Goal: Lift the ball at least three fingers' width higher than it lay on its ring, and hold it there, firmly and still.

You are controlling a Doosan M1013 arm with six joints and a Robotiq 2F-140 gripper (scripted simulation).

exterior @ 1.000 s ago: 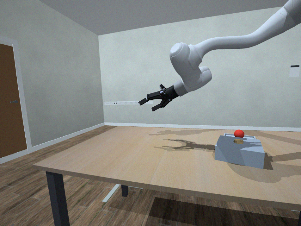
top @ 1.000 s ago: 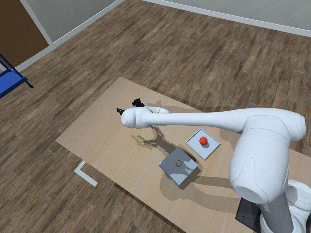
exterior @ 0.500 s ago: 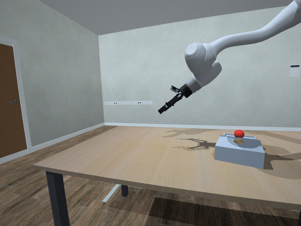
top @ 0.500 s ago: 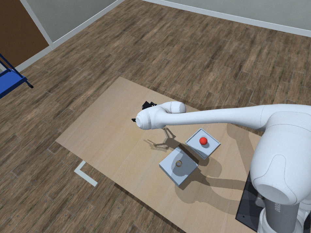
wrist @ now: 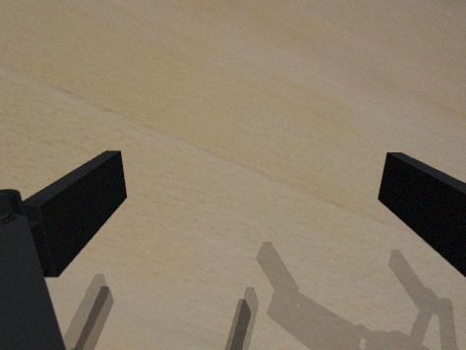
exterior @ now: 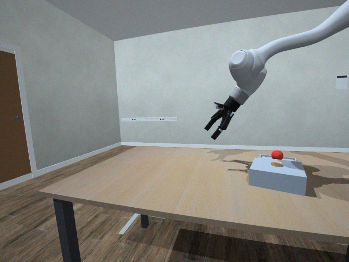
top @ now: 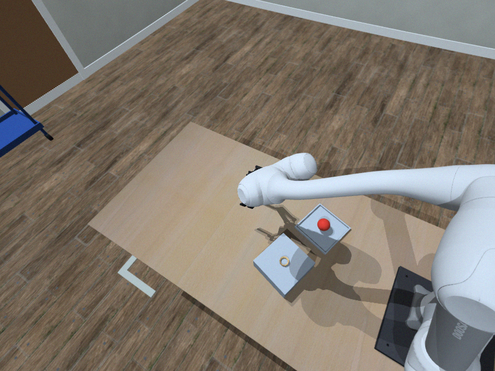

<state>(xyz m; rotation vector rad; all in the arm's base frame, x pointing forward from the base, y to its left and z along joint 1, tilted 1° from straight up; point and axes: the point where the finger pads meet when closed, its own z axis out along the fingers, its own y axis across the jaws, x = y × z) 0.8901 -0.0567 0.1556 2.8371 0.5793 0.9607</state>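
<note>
My hand is 370 mm past the red ball, 140 mm above it and 90 mm to the left of it. Round my hand: shallow tray: 370 mm behind, 180 mm below, 90 mm to the right; then block with ring: 290 mm behind, 180 mm to the left, 130 mm below.
</note>
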